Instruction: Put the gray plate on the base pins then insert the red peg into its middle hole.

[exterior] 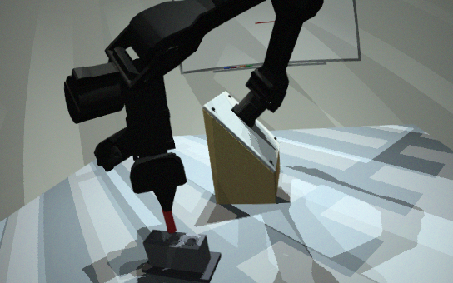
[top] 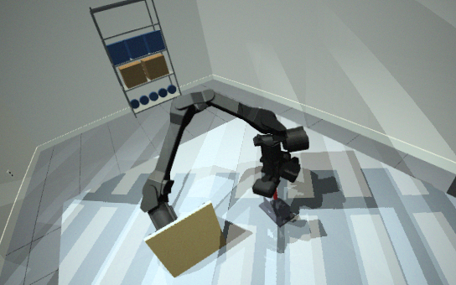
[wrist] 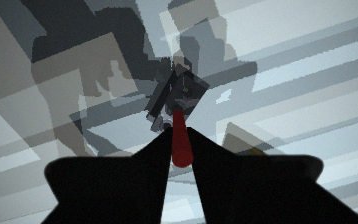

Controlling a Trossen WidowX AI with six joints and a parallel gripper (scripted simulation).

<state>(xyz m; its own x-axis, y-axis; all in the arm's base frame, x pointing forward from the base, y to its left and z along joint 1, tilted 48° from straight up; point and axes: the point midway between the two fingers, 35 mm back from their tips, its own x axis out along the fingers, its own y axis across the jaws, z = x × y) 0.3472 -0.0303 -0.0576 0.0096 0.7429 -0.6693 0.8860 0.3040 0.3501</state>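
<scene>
My gripper tip is now right at the red peg. Round my gripper tip: gray plate: 70 mm below; base: 110 mm below.
</scene>
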